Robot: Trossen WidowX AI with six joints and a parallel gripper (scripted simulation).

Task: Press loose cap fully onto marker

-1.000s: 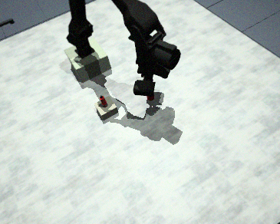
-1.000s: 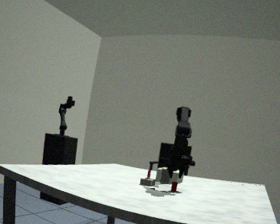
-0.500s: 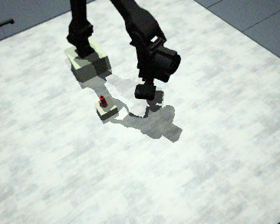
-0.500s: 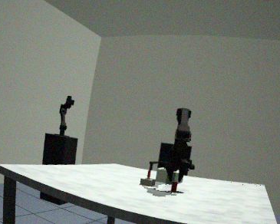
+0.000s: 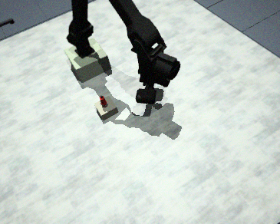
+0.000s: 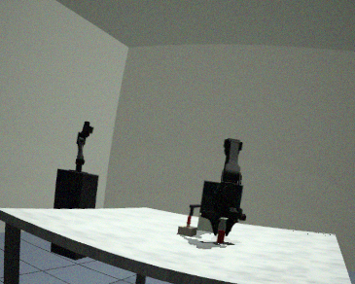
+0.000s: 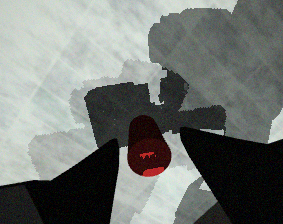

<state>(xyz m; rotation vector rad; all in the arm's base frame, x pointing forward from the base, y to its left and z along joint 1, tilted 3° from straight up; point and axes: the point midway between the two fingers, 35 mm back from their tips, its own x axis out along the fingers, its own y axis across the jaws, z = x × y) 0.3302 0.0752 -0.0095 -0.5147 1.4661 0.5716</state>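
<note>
Now: gripper tip right at the red cap. The rest, counted from my gripper tip: holder block: 7 cm behind, 16 cm to the right, 1 cm below; then red marker: 7 cm behind, 16 cm to the right, 4 cm above.
</note>
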